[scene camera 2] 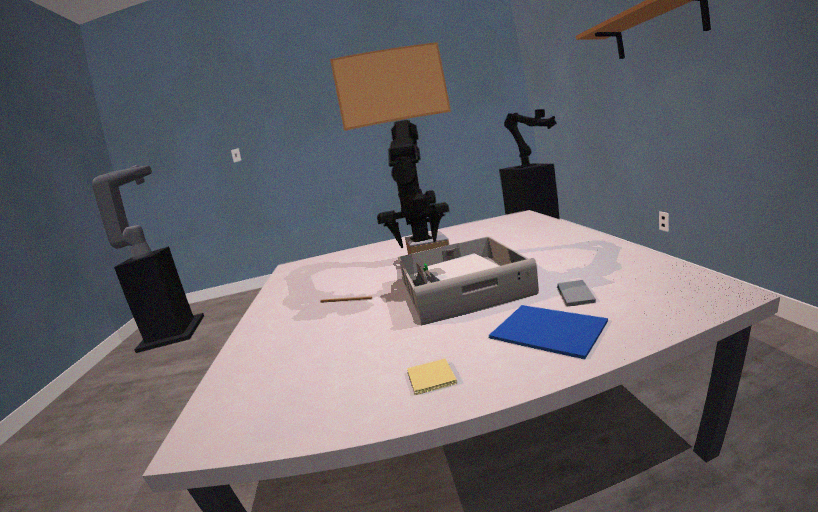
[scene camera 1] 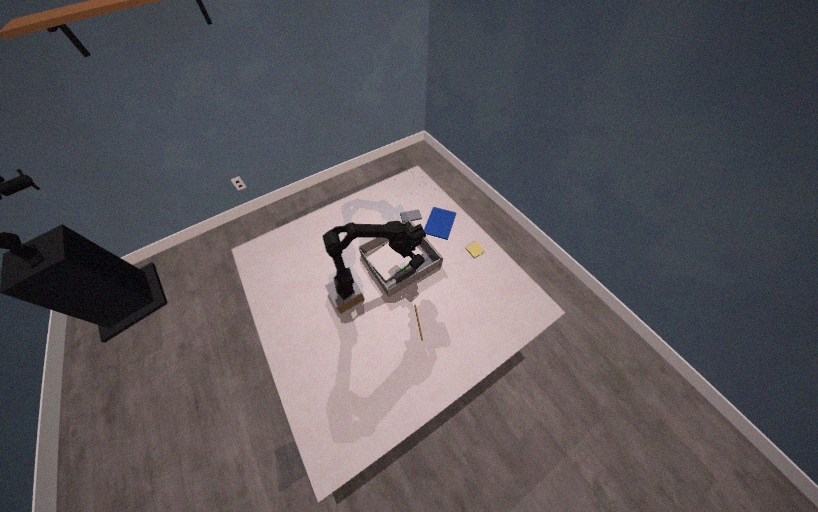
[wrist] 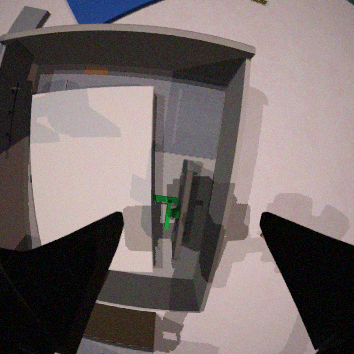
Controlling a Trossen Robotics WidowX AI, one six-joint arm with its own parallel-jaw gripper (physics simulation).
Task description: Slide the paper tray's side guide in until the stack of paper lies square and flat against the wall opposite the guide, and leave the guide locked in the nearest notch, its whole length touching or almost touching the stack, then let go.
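Places are measured from the arm's base along level axes (x ahead, y left, z up), in centimetres.
Where they show: gripper, fingertip midpoint: (scene camera 2: 418,244) (scene camera 1: 409,260) (wrist: 192,219); arm's base, origin of the base link: (scene camera 2: 421,238) (scene camera 1: 345,291).
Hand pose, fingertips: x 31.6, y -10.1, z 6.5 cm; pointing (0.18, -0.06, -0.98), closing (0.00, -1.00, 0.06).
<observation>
Things, the pixels of their top centre, and the offset from my fingertips.
- grey paper tray, middle of its top: (wrist: 79,176) (scene camera 2: 458,255) (scene camera 1: 399,250) dz -5.3, dx +2.0, dy +10.0 cm
- white paper stack, middle of its top: (wrist: 84,185) (scene camera 2: 466,270) (scene camera 1: 394,255) dz -10.8, dx +0.1, dy +12.4 cm
- side guide, middle of its top: (wrist: 174,217) (scene camera 2: 423,265) (scene camera 1: 404,268) dz -6.7, dx -2.4, dy +0.9 cm
- book, middle of its top: (scene camera 2: 549,327) (scene camera 1: 440,222) dz -14.0, dx +36.6, dy +14.2 cm
- grey block, middle of its top: (scene camera 2: 575,290) (wrist: 17,33) (scene camera 1: 410,215) dz -13.8, dx +27.0, dy +29.7 cm
- yellow pad, middle of its top: (scene camera 2: 430,373) (scene camera 1: 475,249) dz -13.7, dx +37.4, dy -12.6 cm
- pencil, middle of its top: (scene camera 2: 345,298) (scene camera 1: 418,321) dz -14.1, dx -13.7, dy -22.0 cm
The grey paper tray (scene camera 1: 433,266) (scene camera 2: 434,304) (wrist: 232,117) stands on the table. The white paper stack (scene camera 1: 382,258) (scene camera 2: 464,265) (wrist: 95,175) lies inside, close along the left wall in the wrist view; whether it touches that wall all along is unclear. The side guide (wrist: 185,207), a thin grey upright plate with a green part (scene camera 2: 425,266) (wrist: 172,201), stands right of the stack, with a strip of tray floor between them. My gripper (scene camera 2: 417,243) (wrist: 192,219) is open and empty above the tray; in the wrist view its fingertips appear on either side of the guide, the left one over the stack.
A blue folder or book (scene camera 1: 440,222) (scene camera 2: 549,330) (wrist: 95,10) and a grey block (scene camera 1: 411,214) (scene camera 2: 576,292) (wrist: 27,21) lie beyond the tray. A yellow pad (scene camera 1: 475,249) (scene camera 2: 432,375) and a pencil (scene camera 1: 418,323) (scene camera 2: 345,299) lie farther off. The arm's base stands behind the tray.
</observation>
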